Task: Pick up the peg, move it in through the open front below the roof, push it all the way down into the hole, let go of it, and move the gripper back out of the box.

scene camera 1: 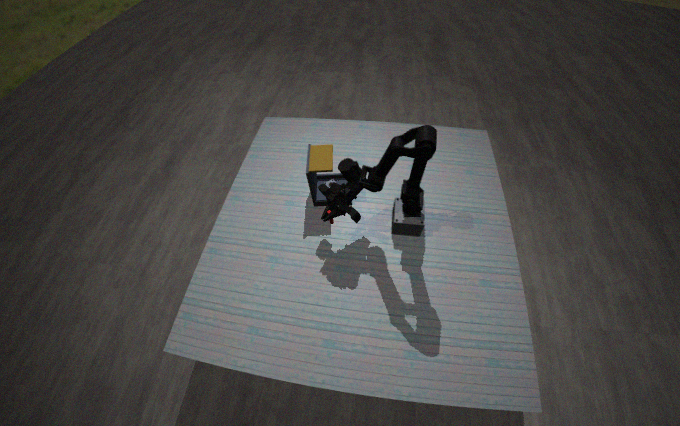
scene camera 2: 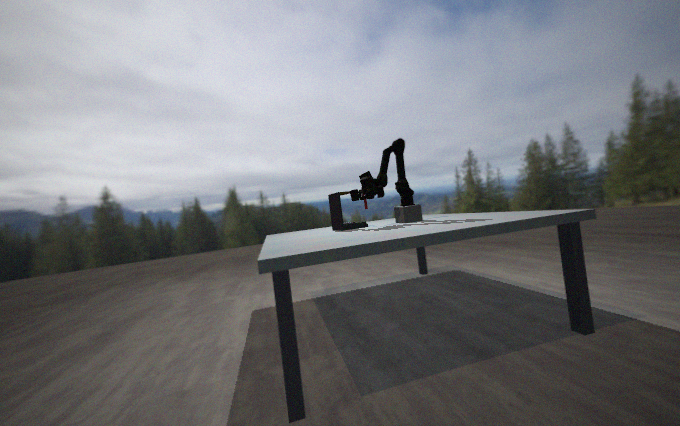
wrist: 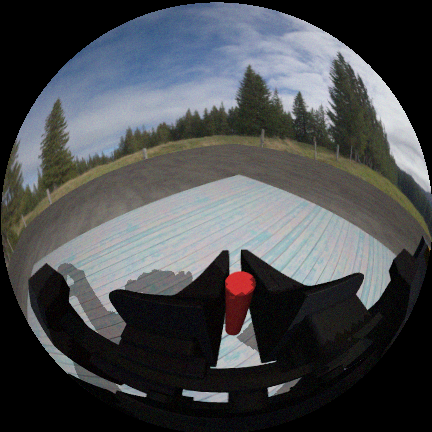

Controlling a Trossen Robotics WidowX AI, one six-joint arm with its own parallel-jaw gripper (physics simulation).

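Places are measured from the arm's base along level axes (x up, y right, z ahead), in metres.
Where they show: gripper, fingertip midpoint: (scene camera 1: 322, 220) (scene camera 2: 362, 197) (wrist: 234, 255); arm's base, link origin: (scene camera 1: 411, 209) (scene camera 2: 407, 205).
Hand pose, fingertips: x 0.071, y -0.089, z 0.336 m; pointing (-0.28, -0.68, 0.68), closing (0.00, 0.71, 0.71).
Things, the pixels of their top centre, and the offset from my fingertips. "*": a spot on its surface instead. Level surfaces: height alone.
- red peg, top centre: (wrist: 240, 285) (scene camera 1: 329, 211) (scene camera 2: 364, 194) dx +0.019, dy +0.026, dz -0.025 m
- box, top centre: (scene camera 1: 328, 156) (scene camera 2: 345, 192) dx +0.055, dy +0.255, dz -0.012 m
- yellow roof, surface spot: (scene camera 1: 321, 158) * dx +0.054, dy +0.247, dz +0.016 m
- pale striped table, surface height: dx -0.169 m
The red peg (scene camera 1: 329, 212) (scene camera 2: 365, 204) (wrist: 238, 302) is held between the two black fingers of my gripper (scene camera 1: 326, 215) (wrist: 234, 255). In the second scene view it points down, nearly upright, and hangs high above the table. The box (scene camera 1: 311, 184) (scene camera 2: 335, 212) has a dark wall, a low dark base and a yellow roof (scene camera 1: 321, 158). In the first scene view my gripper covers part of the base, and the hole cannot be made out. The peg is outside the box, and the box does not show in the wrist view.
The arm's base (scene camera 1: 408, 224) (scene camera 2: 408, 213) stands on the pale striped table (scene camera 1: 281, 321) (scene camera 2: 306, 245) (wrist: 240, 200), to the right of the box in both scene views. The box's wall rises at the left, and its roof juts from the top of that wall.
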